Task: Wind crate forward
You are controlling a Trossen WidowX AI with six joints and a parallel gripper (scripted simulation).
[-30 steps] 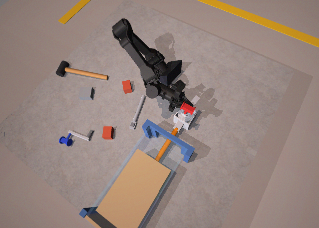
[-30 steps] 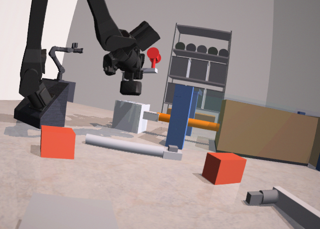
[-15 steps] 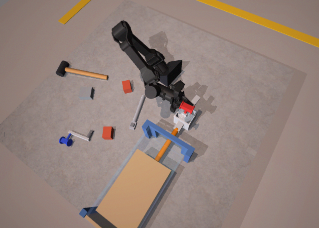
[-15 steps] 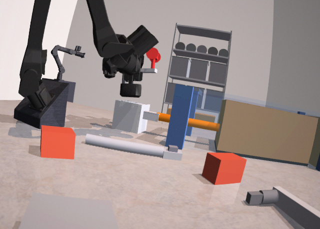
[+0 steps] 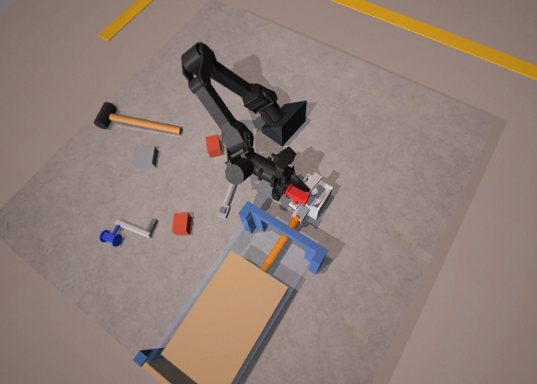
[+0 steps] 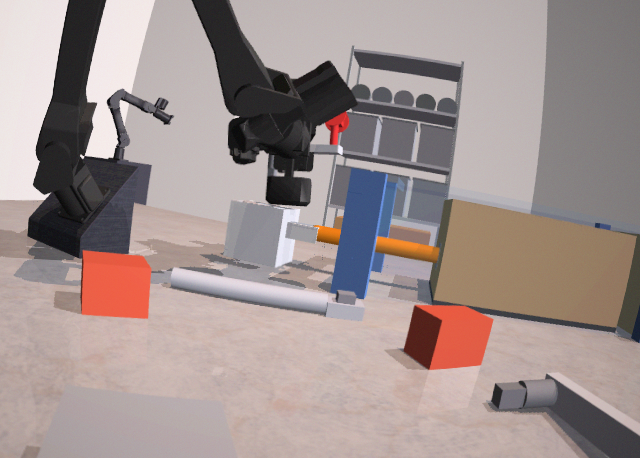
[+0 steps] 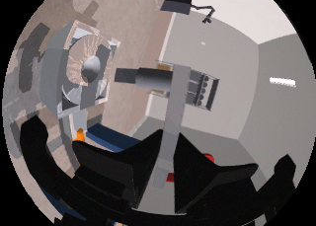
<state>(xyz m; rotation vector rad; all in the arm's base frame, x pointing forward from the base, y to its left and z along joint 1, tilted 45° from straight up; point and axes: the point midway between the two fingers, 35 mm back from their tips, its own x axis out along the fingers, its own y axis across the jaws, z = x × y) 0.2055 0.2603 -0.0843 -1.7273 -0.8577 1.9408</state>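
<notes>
Now: the red knob 5 cm ahead of my gripper tip, 1 cm to the right of it and 4 cm above it. Round my gripper tip: frame (11 cm ahead, 8 cm below); then grey winch (6 cm behind, 2 cm to the right, 15 cm below); then crank handle (1 cm ahead, 1 cm to the right, 1 cm above).
</notes>
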